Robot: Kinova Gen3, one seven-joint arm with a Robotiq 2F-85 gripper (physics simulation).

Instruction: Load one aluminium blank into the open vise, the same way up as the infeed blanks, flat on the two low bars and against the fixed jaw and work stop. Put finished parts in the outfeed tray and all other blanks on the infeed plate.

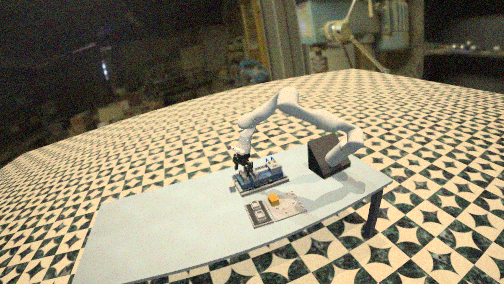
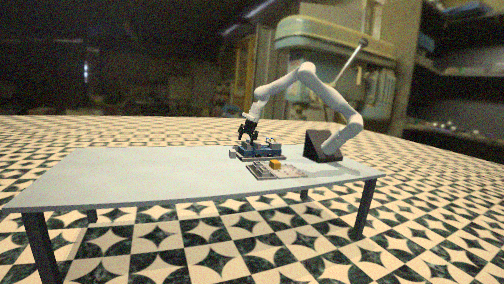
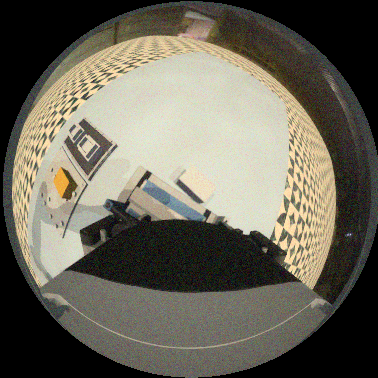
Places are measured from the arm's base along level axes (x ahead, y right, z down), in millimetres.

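Where they show: gripper, fingertip midpoint: [image 1: 241,173] [image 2: 244,142]; arm's base at its link origin: [image 1: 331,159] [image 2: 326,149].
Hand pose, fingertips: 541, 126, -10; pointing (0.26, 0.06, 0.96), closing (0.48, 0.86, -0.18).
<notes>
Things, the pixels of their centre, and the offset from my fingertips, as dx, dy, dz. "pt": a spot on its surface instead.
- blue vise at the middle of its body: [image 3: 138,265] [image 1: 259,175] [image 2: 259,149] -103, -11, +38
- pale aluminium blank at the middle of its body: [image 3: 194,185] [image 1: 232,186] [image 2: 232,153] +73, -11, +67
- orange block at the middle of its body: [image 3: 64,182] [image 1: 273,199] [image 2: 274,164] -106, -250, +62
- light infeed plate at the middle of its body: [image 3: 56,188] [image 1: 284,205] [image 2: 285,170] -151, -294, +84
- dark outfeed tray at a spot on its surface: [image 3: 105,144] pt +28, -226, +82
The blue vise [image 1: 262,178] [image 2: 259,151] [image 3: 172,201] stands on its grey base in the middle of the table. My gripper [image 1: 243,171] [image 2: 248,138] is open and empty, just above the vise's left end. A pale aluminium blank [image 1: 231,188] [image 2: 231,153] [image 3: 196,183] lies on the table just off that end, outside the vise. I cannot tell whether a blank sits between the jaws. An orange block [image 1: 273,199] [image 2: 274,164] [image 3: 63,181] stands on the light infeed plate [image 1: 292,208] [image 2: 290,172] [image 3: 53,211]. The dark outfeed tray [image 1: 251,216] [image 2: 254,172] [image 3: 105,144] holds two grey parts.
A dark wedge-shaped pedestal [image 1: 321,155] [image 2: 313,145] carries the arm's base at the table's right rear. The tray and plate lie side by side in front of the vise, near the table's front edge [image 1: 317,220].
</notes>
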